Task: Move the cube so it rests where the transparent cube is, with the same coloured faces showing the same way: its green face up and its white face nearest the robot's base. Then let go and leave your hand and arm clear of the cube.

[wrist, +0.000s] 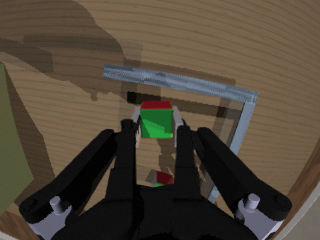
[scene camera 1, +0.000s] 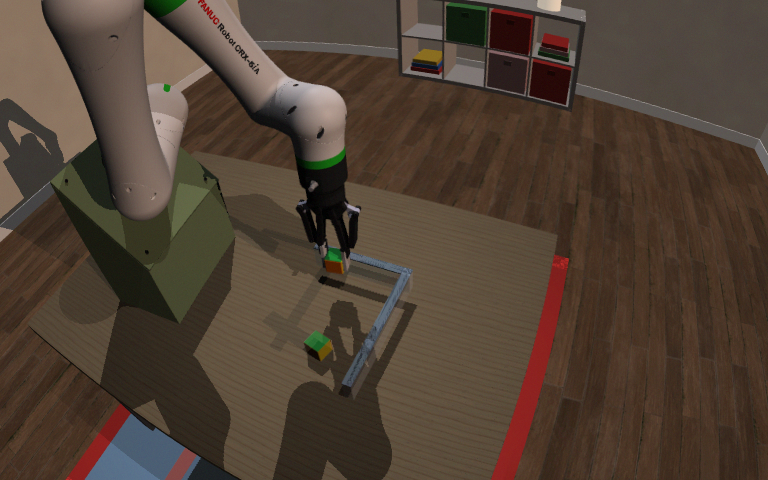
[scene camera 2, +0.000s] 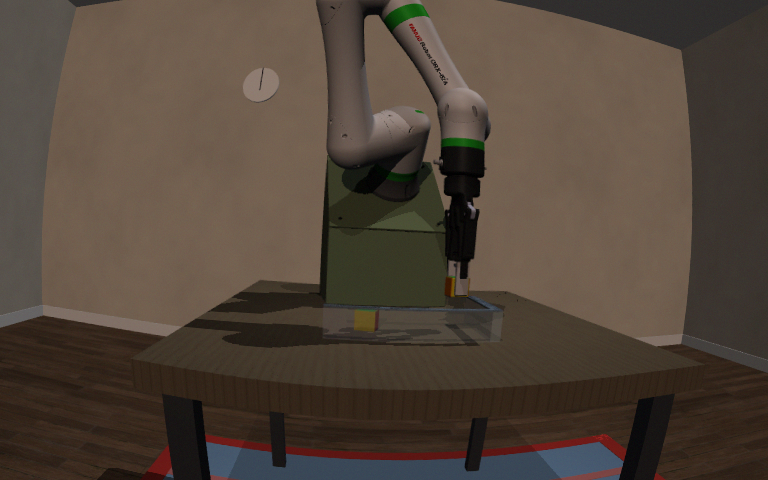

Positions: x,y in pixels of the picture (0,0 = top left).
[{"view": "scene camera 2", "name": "my gripper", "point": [456,293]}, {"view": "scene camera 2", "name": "see-through wall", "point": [343,322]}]
